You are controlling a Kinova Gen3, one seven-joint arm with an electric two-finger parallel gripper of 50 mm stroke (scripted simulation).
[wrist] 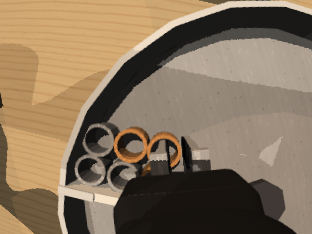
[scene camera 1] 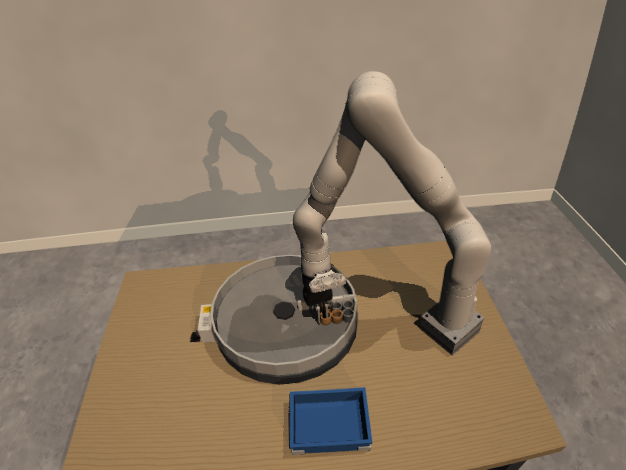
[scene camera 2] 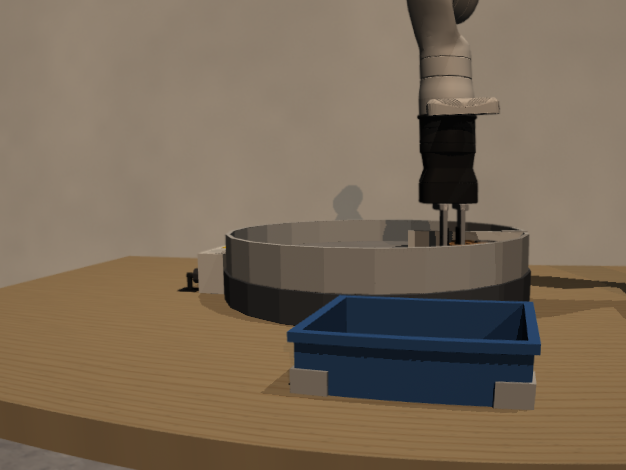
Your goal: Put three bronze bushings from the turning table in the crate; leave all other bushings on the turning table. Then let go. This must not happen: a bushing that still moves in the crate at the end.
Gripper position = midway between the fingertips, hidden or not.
Note:
In view: my gripper (scene camera 2: 452,254), a crate (scene camera 2: 337,352) and a turning table (scene camera 1: 246,321).
My gripper also shows in the wrist view (wrist: 175,147). The crate is seen too in scene camera 1 (scene camera 1: 324,416). The turning table shows as well in the wrist view (wrist: 234,91).

